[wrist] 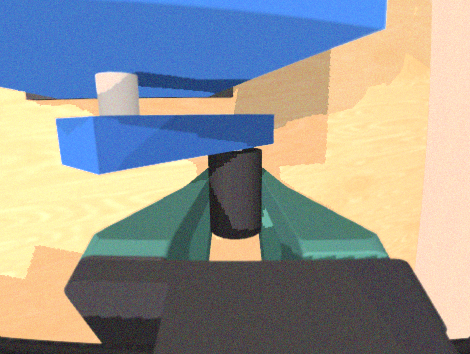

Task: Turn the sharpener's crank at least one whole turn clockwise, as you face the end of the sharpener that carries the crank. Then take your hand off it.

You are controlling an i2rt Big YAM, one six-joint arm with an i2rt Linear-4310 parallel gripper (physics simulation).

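Frame: origin at the arm's base, x right, y ahead, z up, level; centimetres.
Seen in the pictures: gripper, fingertip midpoint: (235,178).
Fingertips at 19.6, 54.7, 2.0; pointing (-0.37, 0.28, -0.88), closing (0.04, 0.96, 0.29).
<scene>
A point is followed by its place in that frame, as x, y, z.
The blue sharpener body (190,45) fills the top of the view. A pale shaft (118,95) {15.9, 50.4, 7.3} comes out of its near end and meets the left part of the blue crank arm (180,137), which lies across the view, roughly level. The black crank handle (236,195) {19.5, 53.8, 5.1} sticks out toward me from the right end of the arm. My gripper (235,178) {19.6, 54.7, 2.0} has its green fingers on the two sides of the handle and is shut on it. The inner faces of the fingers are partly hidden by the handle.
A light wooden table top (360,200) {23.4, 65.7, -1.4} lies below, with shadows of the sharpener and arm on it. A pale pink surface (450,175) runs along the right edge of the view.
</scene>
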